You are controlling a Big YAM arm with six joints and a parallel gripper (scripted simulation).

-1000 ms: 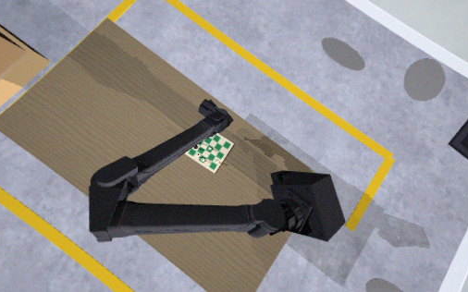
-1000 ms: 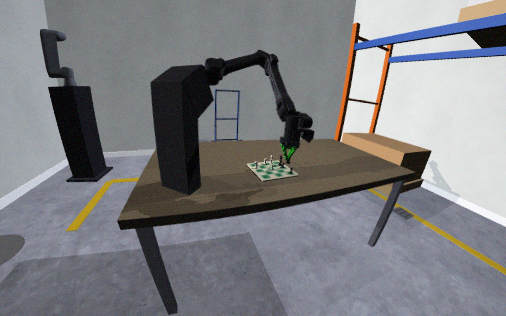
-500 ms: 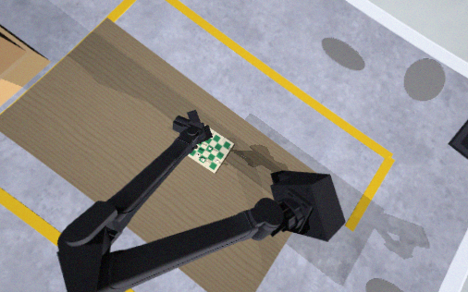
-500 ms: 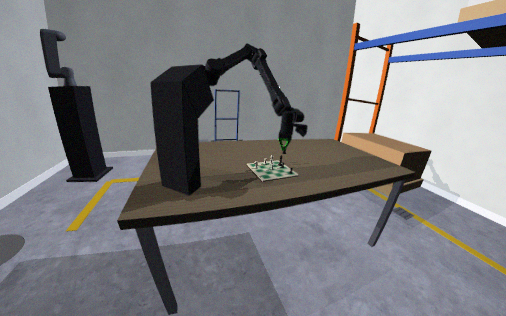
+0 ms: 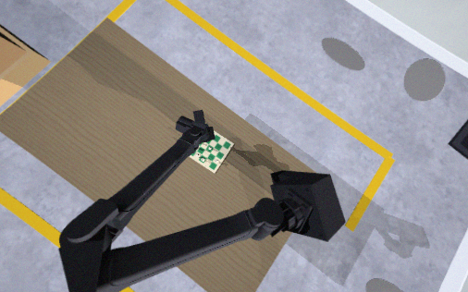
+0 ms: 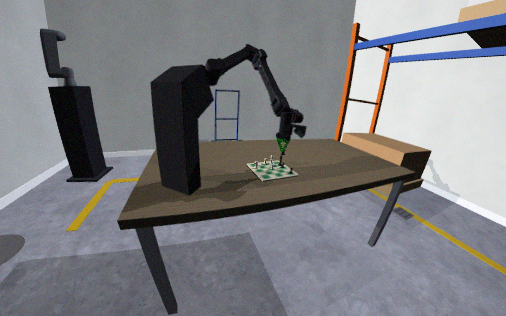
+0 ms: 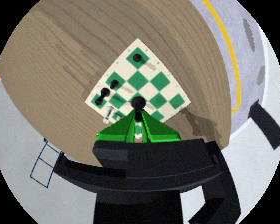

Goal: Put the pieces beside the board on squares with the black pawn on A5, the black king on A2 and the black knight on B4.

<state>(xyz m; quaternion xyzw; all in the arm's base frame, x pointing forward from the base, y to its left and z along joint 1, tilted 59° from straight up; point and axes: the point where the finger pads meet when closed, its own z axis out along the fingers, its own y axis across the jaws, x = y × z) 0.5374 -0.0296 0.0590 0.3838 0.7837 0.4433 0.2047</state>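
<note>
The chessboard lies 4 cm behind my hand, 3 cm to the left of it and 12 cm below it.
</note>
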